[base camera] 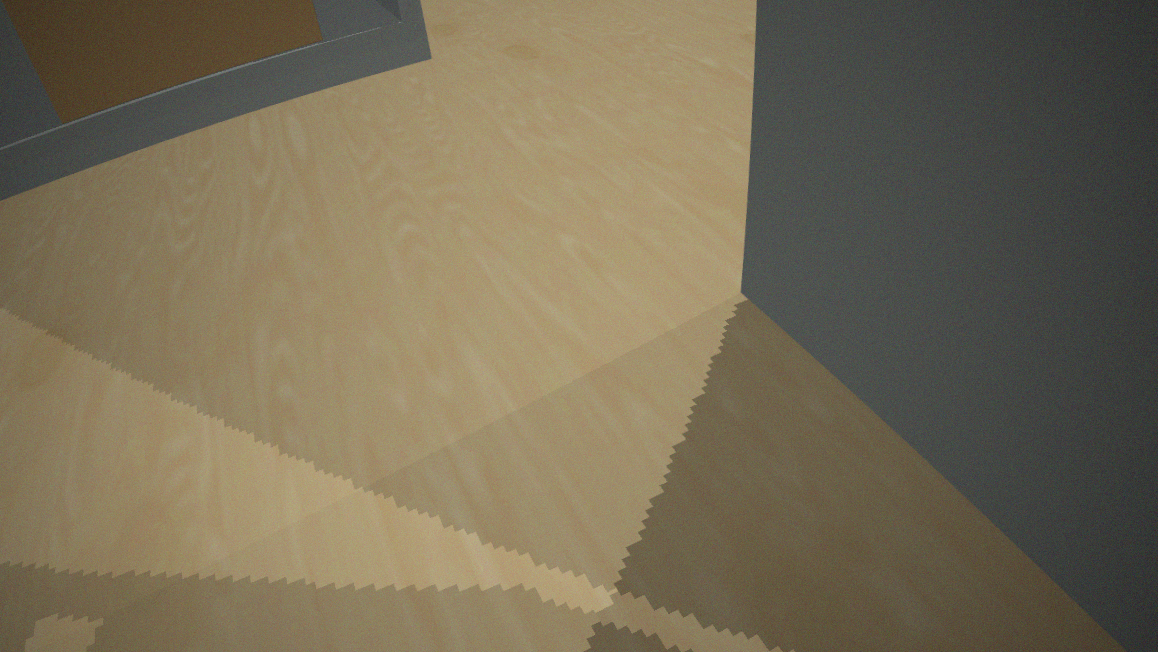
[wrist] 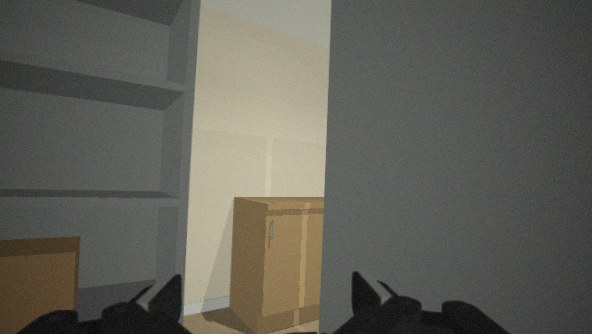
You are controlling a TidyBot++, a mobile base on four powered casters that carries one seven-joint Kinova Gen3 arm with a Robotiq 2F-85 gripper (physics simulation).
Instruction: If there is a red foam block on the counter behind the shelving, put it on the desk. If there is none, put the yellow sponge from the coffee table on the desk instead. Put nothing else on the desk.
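Frame: origin at the arm's base, x back, y right, z up, level; metres.
Seen in the pictures: gripper, between the fingertips: (wrist: 268, 292).
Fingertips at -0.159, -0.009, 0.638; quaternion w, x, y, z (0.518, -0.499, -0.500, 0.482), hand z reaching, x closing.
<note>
A point is followed by its place in that frame, as x, y, z.
My gripper (wrist: 268, 292) {-0.159, -0.009, 0.638} is open and empty, its two dark fingertips wide apart at the bottom of the wrist view. Beyond it, in the gap between two grey shelving units, stands a light-brown wooden counter (wrist: 283, 260) {-2.112, 0.165, 0.117} with a door and a small metal handle. Its top shows nearly edge-on, and its right part is hidden by the grey panel. No red foam block shows on the visible part. The yellow sponge, the coffee table and the desk do not show in either view.
A grey shelving unit (wrist: 189, 150) {-1.257, -0.306, 0.787} (base camera: 356, 71) {-1.199, -0.419, -0.382} stands on the left with a brown box (wrist: 37, 285) {-1.064, -0.731, 0.306} (base camera: 174, 48) {-1.094, -0.670, -0.263} in it. A large grey panel (wrist: 455, 150) {-0.333, 0.210, 0.736} (base camera: 956, 242) {-0.390, 0.182, -0.243} stands close on the right. The wooden floor (base camera: 453, 267) {-0.612, -0.151, -0.396} runs between them, towards a cream wall (wrist: 230, 150) {-2.551, -0.277, 0.897}.
</note>
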